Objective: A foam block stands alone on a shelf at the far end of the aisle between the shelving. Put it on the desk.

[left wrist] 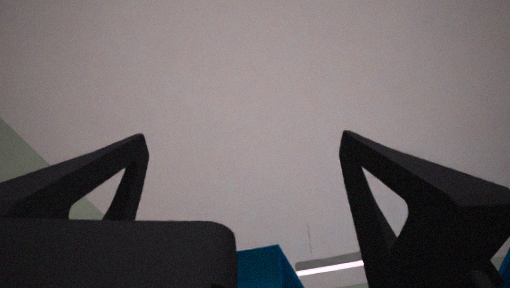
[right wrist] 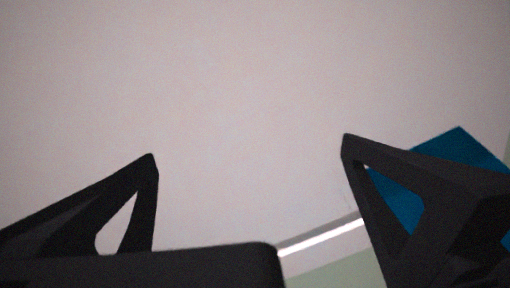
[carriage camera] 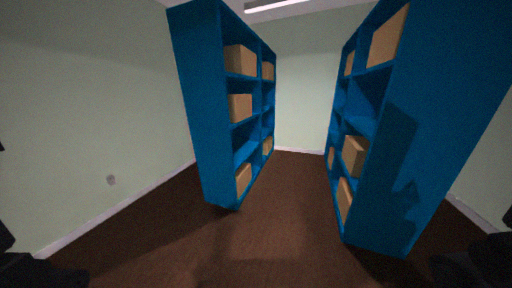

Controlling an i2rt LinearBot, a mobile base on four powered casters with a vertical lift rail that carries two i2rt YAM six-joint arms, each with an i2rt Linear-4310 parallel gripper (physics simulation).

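Frame: origin at the left arm's base, x left, y down, z back, level; centimetres.
Where they show: left gripper, between the fingertips: (left wrist: pixel 243 143); right gripper, between the fingertips: (right wrist: pixel 250 153).
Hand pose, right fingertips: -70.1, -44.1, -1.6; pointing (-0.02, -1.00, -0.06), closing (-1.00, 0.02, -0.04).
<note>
After its pixels a point has its place, as x, y, z.
Two tall blue shelf units, the left one (carriage camera: pixel 197 110) @[17.5, -24.7, -120.3] and the right one (carriage camera: pixel 430 130) @[-133.4, -18.2, -60.3], stand on either side of an aisle that runs to the far wall. The foam block cannot be made out on the shelves from here. The desk does not show in these views. My left gripper (left wrist: pixel 243 143) @[0.5, -43.6, -2.1] is open, with no object between its fingers, and points up at the ceiling. My right gripper (right wrist: pixel 250 153) @[-70.1, -44.1, -1.6] is also open and empty, and points up at the ceiling. Both are well away from the shelves.
Brown cardboard boxes stand on both units, such as one on the left (carriage camera: pixel 240 108) @[-20.8, -23.2, -137.9] and one on the right (carriage camera: pixel 355 155) @[-123.0, 14.5, -95.2]. The right unit's near end panel reaches close on the right. Pale green walls (carriage camera: pixel 100 100) @[122.5, -36.0, -137.6] stand at the left, right and far end.
</note>
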